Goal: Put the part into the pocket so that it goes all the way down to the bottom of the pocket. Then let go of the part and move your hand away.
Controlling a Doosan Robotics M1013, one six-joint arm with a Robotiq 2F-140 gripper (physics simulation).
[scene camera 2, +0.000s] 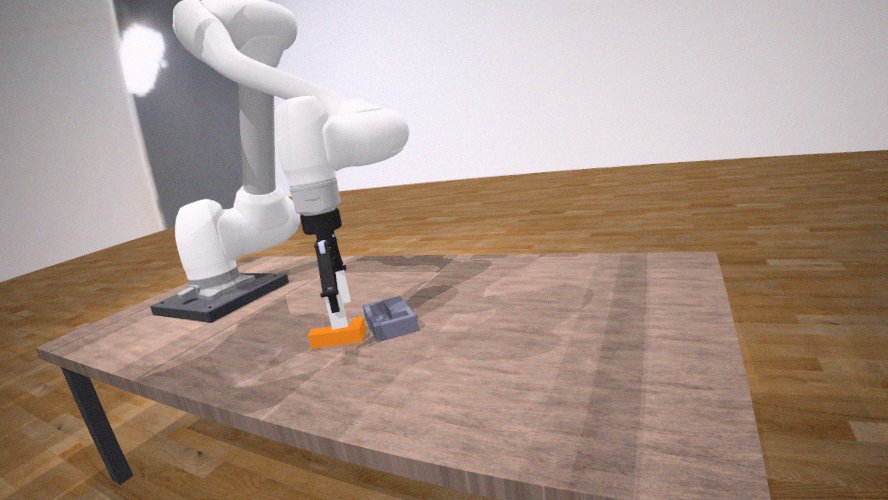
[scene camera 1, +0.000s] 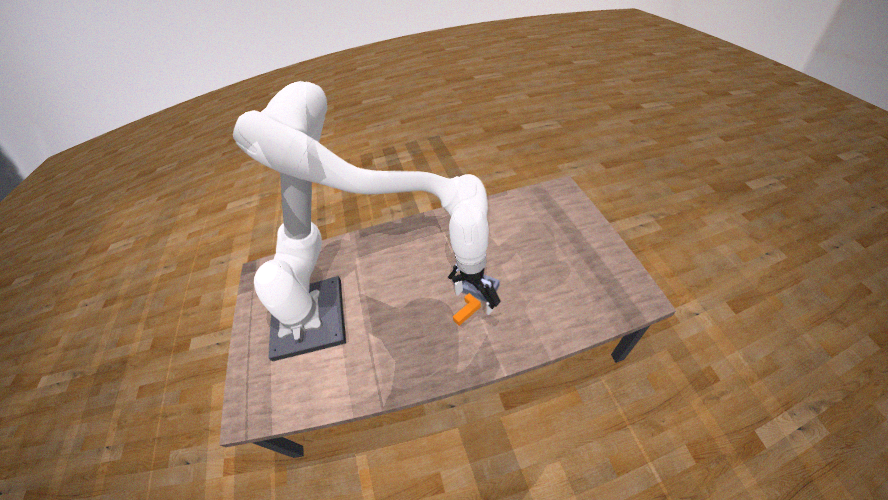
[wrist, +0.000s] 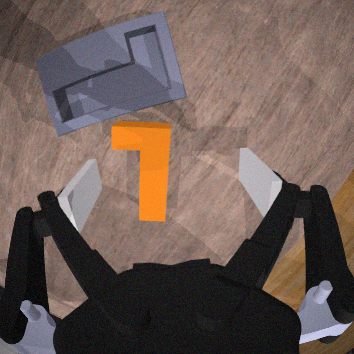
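Where they show: gripper, fingertip midpoint: [scene camera 2: 342, 314] [scene camera 1: 474, 301] [wrist: 168, 168]; arm's base, origin of the base link: [scene camera 2: 217, 288] [scene camera 1: 300, 314].
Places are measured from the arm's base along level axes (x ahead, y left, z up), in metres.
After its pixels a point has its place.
The orange L-shaped part [scene camera 1: 466, 309] {x 0.627, y -0.182, z -0.001 m} [scene camera 2: 335, 336] {x 0.637, y -0.195, z -0.010 m} [wrist: 154, 175] {x 0.632, y -0.183, z -0.001 m} lies flat on the table, outside the pocket. The blue-grey block [scene camera 2: 395, 329] {x 0.750, y -0.139, z -0.013 m} [wrist: 90, 55] {x 0.712, y -0.066, z 0.005 m} stands beside it, beyond the short arm of the L in the wrist view. Its L-shaped pocket [wrist: 120, 86] {x 0.694, y -0.104, z -0.026 m} faces up and is empty. In scene camera 1 the block is largely hidden behind the gripper. My gripper [scene camera 1: 474, 298] {x 0.659, y -0.183, z 0.036 m} [scene camera 2: 340, 308] {x 0.659, y -0.183, z 0.036 m} [wrist: 168, 168] {x 0.659, y -0.183, z 0.036 m} is open and points down over the part. In the wrist view the long arm of the L shows between the pads, closer to the left one, touching neither.
The wooden table [scene camera 1: 422, 372] {x 0.418, y -0.353, z -0.030 m} [scene camera 2: 497, 397] {x 1.023, y -0.299, z -0.031 m} carries the arm's dark base plate [scene camera 1: 334, 310] {x 0.145, y -0.026, z 0.001 m} [scene camera 2: 211, 311] {x 0.170, y -0.152, z -0.002 m} at its other end. The block is close to the part and the fingers. A table edge with the floor beyond shows at the right of the wrist view.
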